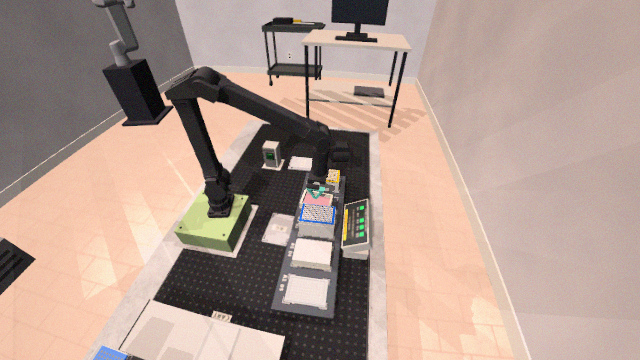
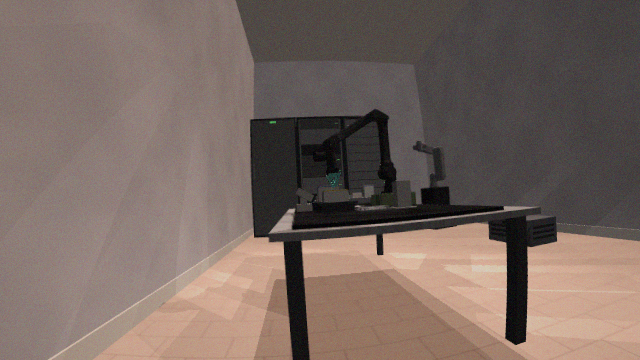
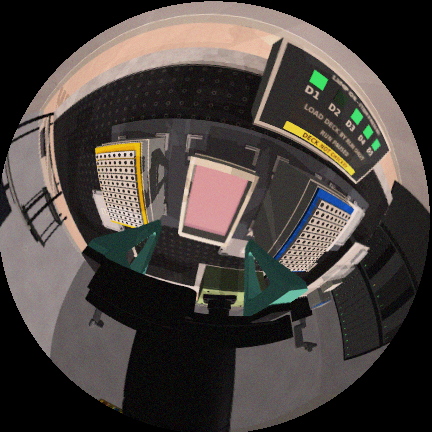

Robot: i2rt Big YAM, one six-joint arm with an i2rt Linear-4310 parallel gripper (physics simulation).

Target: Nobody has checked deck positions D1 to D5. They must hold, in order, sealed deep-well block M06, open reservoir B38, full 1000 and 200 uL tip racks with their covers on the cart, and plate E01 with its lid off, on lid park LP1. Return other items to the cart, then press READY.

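Pixels of known places: gripper, between the fingertips: [image 1: 317, 190] [image 2: 334, 187] [image 3: 203, 234]; arm's base, origin of its link: [image 1: 222, 206] [image 2: 391, 193] [image 3: 219, 297].
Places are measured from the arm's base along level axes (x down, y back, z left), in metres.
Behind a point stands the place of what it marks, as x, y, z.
Note:
My gripper [image 1: 316, 193] {-0.055, -0.395, 0.030} [image 2: 333, 181] {-0.055, -0.395, 0.030} [image 3: 203, 234] {-0.055, -0.395, 0.030} is open and empty above the open reservoir [image 1: 318, 200] {0.013, -0.400, 0.034} [image 3: 215, 200] {0.013, -0.397, 0.022}, which holds pink liquid and sits at the second deck position from the far end. A yellow-rimmed tip rack [image 1: 333, 176] {-0.038, -0.469, 0.128} [image 3: 119, 185] {-0.037, -0.444, 0.137} stands at the far end. A blue-rimmed tip rack [image 1: 318, 214] {-0.069, -0.395, -0.106} [image 3: 320, 225] {-0.070, -0.424, -0.088} stands third. A white block [image 1: 312, 253] {-0.014, -0.371, -0.229} is fourth, and a white plate [image 1: 306, 291] {0.014, -0.350, -0.347} is at the near end. Their item labels are unreadable. The status panel [image 1: 356, 222] {-0.043, -0.533, -0.127} [image 3: 315, 115] {-0.034, -0.527, -0.075} shows D1, D3, D4 and D5 green, D2 dark, and "DECK NOT CHECKED".
The cart surface [image 1: 255, 345] {0.016, -0.209, -0.496} is at the near left, with a blue item [image 1: 111, 353] {-0.078, 0.126, -0.540} partly visible. A flat white piece [image 1: 278, 229] {0.068, -0.233, -0.072} lies left of the deck, and another [image 1: 301, 163] {0.058, -0.320, 0.340} lies farther back. A box with a green button [image 1: 271, 154] {-0.018, -0.172, 0.322} stands beside that one.

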